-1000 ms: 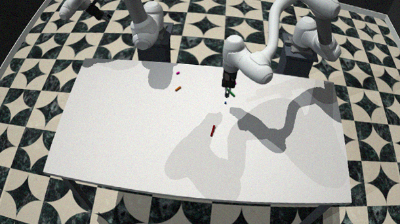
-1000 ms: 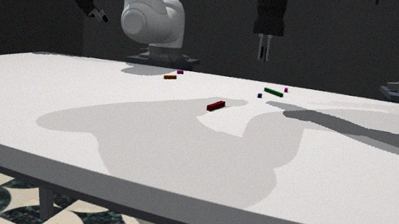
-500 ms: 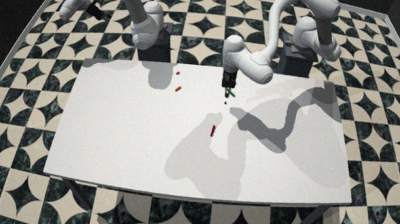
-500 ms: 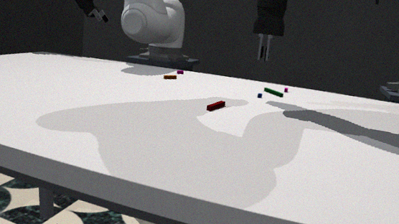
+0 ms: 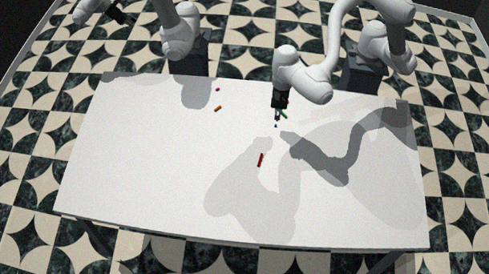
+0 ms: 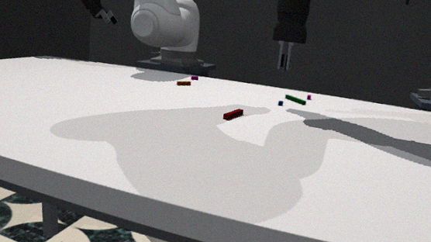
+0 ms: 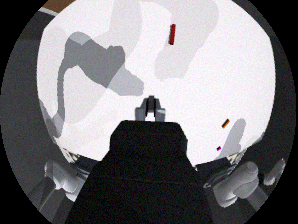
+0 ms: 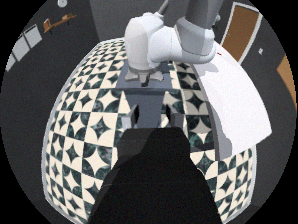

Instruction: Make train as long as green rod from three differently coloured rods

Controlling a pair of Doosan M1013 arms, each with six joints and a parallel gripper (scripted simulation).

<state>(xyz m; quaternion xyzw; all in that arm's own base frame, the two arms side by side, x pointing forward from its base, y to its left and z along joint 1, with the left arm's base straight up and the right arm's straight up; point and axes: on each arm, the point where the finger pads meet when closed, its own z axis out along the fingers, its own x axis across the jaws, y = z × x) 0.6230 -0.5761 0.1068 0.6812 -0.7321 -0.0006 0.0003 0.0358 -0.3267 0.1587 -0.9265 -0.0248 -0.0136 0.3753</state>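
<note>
My left gripper is now 20 mm past the blue rod and 100 mm above it. From my left hand the other things lie so: green rod: 110 mm behind, 30 mm to the left, 100 mm below; red rod: 180 mm ahead, 60 mm to the right, 100 mm below; grey rod: 20 mm below.
</note>
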